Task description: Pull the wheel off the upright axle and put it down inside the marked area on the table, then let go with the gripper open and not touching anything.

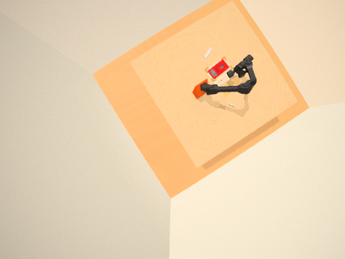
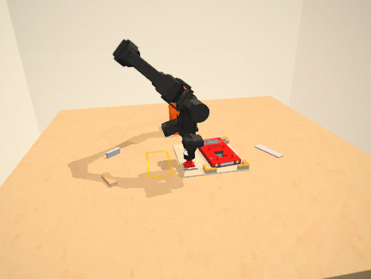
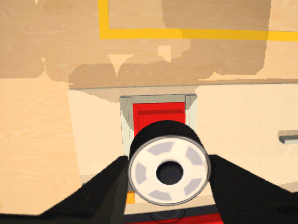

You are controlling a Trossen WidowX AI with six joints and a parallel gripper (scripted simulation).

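The black axle lies 10 mm below my gripper tip. Round my gripper tip: black wheel: right at my gripper tip; then tan block: 50 mm ahead, 270 mm to the right, 40 mm below.
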